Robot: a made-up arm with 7 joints.
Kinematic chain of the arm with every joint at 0, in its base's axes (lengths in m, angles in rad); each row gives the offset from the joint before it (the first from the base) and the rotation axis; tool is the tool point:
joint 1: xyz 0 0 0.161 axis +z
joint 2: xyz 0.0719 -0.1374 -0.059 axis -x
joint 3: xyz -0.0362 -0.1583 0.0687 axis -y
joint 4: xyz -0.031 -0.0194 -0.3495 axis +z
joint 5: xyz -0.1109 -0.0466 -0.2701 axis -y
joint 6: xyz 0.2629 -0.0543 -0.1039 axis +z
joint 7: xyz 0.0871 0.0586 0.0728 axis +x
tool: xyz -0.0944 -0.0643 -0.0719
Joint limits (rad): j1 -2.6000..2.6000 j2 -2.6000..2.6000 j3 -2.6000..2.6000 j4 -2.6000..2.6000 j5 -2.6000..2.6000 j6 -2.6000..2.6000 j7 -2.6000..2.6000
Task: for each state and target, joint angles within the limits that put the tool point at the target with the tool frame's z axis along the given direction. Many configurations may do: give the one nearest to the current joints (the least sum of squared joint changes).
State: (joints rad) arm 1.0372 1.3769 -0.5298 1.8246 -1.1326 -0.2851 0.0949
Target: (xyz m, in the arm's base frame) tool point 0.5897 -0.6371 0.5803 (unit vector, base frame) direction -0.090 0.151 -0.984
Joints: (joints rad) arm 0.9856 1.8354 -0.3690 1.8587 -1.2230 -0.4157 0.2028
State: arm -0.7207 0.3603 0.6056 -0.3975 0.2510 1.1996 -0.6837
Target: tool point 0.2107 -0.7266 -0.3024 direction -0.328 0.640 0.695
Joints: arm -0.3018 0.3143 0.4434 -0.3066 -0.0472 0.7767 -0.3279
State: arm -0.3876 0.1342 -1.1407 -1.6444 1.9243 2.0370 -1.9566
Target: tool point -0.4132 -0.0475 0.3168 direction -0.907 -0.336 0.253
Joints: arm -0.3979 -0.0459 -1.4189 -1.2088 1.5950 2.2968 -2.0420
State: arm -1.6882 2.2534 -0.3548 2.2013 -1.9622 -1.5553 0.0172
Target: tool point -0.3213 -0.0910 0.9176 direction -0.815 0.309 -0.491
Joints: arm -1.2247 2.3121 -0.4518 2.1862 -2.4472 -1.3415 0.4860
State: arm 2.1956 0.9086 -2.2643 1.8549 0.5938 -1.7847 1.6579
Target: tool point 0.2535 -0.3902 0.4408 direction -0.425 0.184 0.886
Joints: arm 2.4298 0.6110 -2.6000 1.2862 0.3654 -2.3008 1.7889
